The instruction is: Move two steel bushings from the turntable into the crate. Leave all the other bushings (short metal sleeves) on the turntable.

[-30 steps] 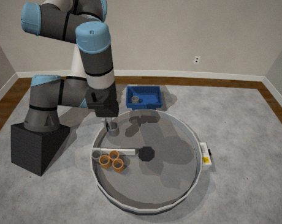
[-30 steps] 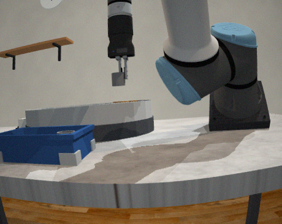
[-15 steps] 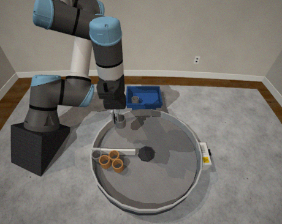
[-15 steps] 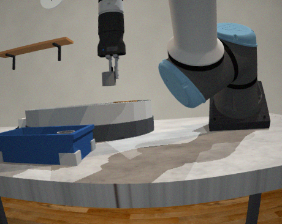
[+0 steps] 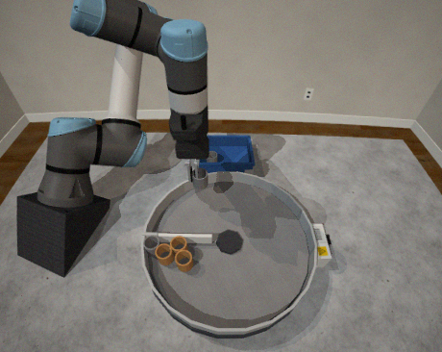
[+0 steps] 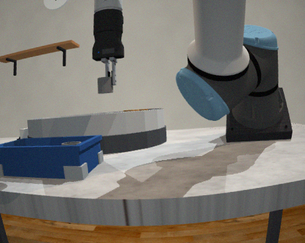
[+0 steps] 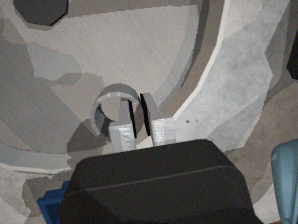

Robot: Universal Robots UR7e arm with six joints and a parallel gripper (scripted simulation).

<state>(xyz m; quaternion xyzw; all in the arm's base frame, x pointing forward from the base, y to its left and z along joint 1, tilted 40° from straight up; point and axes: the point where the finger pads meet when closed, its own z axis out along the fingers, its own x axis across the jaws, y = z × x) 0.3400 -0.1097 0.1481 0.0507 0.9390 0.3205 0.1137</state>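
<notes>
Now: hand 90 mm short of the blue crate, 230 mm to the right of it and 150 mm above it. Also, from my hand: round turntable: 90 mm ahead, 120 mm to the right, 120 mm below.
</notes>
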